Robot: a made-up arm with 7 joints.
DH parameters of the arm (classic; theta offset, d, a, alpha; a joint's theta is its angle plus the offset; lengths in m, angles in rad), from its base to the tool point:
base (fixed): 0 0 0 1.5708
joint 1: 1.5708 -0.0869 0 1.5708
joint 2: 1.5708 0 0 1.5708
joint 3: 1.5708 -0.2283 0 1.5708
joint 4: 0 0 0 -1.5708
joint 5: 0 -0.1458 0 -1.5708
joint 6: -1.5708 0 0 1.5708
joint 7: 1.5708 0 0 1.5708
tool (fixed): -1.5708 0 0 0
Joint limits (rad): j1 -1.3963..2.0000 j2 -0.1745..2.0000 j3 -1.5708..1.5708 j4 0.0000..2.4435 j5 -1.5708..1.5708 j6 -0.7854..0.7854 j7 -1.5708..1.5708
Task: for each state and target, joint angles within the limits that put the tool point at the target. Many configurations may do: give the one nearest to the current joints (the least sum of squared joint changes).
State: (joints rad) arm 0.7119 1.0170 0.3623 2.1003 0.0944 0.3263 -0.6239
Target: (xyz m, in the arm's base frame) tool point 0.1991 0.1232 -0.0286
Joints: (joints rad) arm 0.7452 0.3462 -0.1470 2.0654 0.0944 0.3263 -0.6239
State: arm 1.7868 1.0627 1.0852 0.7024 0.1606 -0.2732 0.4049
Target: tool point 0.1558 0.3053 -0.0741
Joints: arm 1.1268 0.3520 1.5708 1.5094 0.1606 -0.2732 0.4049
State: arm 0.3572 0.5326 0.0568 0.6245 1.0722 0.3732 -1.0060
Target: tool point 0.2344 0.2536 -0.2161
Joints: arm 0.5769 0.4850 0.0436 0.5698 1.0722 0.3732 -1.0060
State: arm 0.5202 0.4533 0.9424 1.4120 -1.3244 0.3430 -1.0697
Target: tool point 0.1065 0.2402 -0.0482
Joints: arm 0.4965 0.4345 0.9549 2.1459 -1.3244 0.3430 -1.0697
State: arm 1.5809 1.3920 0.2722 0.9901 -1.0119 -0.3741 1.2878
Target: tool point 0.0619 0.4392 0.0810
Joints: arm 1.9020 1.3011 0.2105 0.4072 -1.0119 -0.3741 1.2878
